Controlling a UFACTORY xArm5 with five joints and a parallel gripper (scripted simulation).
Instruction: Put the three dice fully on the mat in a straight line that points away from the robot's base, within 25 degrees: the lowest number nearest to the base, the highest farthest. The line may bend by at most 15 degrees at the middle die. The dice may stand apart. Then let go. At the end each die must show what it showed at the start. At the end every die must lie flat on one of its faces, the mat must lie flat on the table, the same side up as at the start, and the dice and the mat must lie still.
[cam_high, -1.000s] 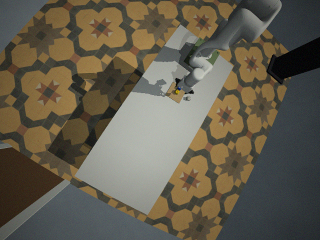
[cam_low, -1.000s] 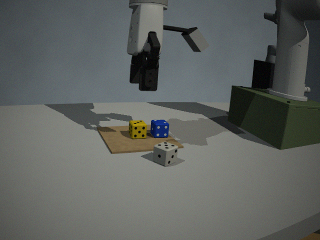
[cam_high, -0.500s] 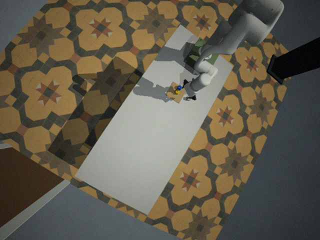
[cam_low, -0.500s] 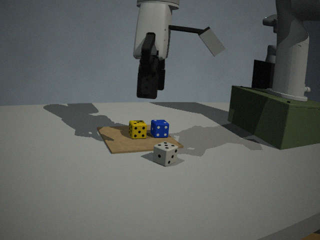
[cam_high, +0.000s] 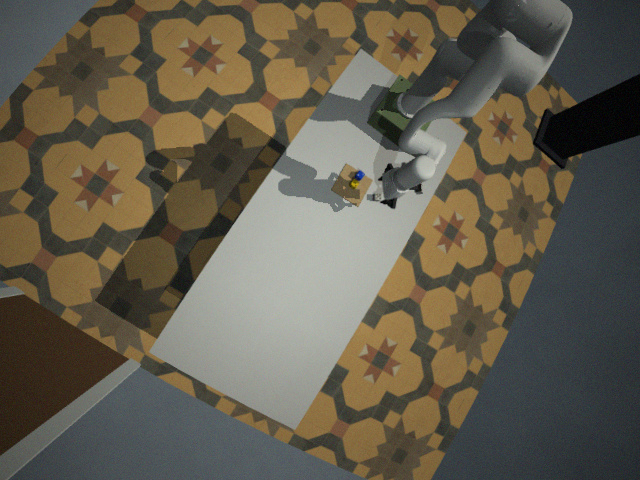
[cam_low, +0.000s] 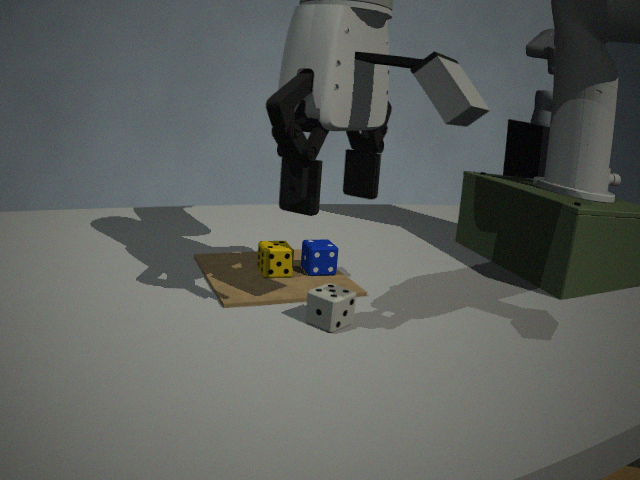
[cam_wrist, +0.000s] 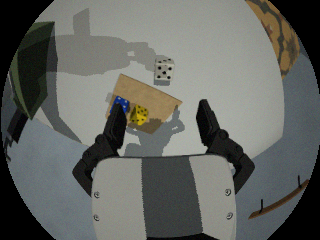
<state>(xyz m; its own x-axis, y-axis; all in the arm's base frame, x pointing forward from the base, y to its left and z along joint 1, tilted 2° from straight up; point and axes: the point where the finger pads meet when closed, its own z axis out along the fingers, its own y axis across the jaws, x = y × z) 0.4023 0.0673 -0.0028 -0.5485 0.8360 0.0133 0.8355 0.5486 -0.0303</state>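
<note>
My gripper is now 1 cm to the right of the white die and 9 cm above it. The rest, counted from my hand: blue die: 4 cm behind, 10 cm to the right, 9 cm below; then yellow die: 1 cm ahead, 10 cm to the right, 9 cm below; then tan mat: 1 cm ahead, 11 cm to the right, 11 cm below.
</note>
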